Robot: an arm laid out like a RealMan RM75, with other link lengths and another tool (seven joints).
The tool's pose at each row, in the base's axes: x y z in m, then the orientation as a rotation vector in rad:
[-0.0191, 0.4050, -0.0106, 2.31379, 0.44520, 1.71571]
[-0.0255, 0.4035, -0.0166, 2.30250, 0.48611, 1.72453]
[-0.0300, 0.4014, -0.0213, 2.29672, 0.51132, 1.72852]
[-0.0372, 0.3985, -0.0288, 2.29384, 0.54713, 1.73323]
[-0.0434, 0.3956, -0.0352, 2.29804, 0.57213, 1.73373]
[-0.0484, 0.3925, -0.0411, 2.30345, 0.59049, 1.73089]
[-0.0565, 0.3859, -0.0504, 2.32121, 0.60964, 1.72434]
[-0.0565, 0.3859, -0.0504, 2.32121, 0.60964, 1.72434]
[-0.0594, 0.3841, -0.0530, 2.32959, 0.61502, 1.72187]
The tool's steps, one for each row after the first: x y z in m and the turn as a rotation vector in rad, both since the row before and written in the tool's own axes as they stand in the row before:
[-0.0076, -0.0014, -0.0044, 0.01657, 0.01279, -0.02095]
[-0.0061, -0.0004, -0.0030, 0.01073, 0.00669, -0.01265]
[-0.0096, -0.0012, -0.0049, 0.01864, 0.00748, -0.01517]
[-0.0083, -0.0009, -0.0043, 0.01630, 0.00185, -0.00805]
[-0.0076, -0.0004, -0.0033, 0.01256, -0.00124, -0.00576]
[-0.0128, 0.0007, -0.0055, 0.01985, -0.00654, -0.00043]
[0.0000, 0.0000, 0.0000, 0.00000, 0.00000, 0.00000]
[-0.0037, 0.0000, -0.0021, 0.00758, -0.00303, 0.00160]

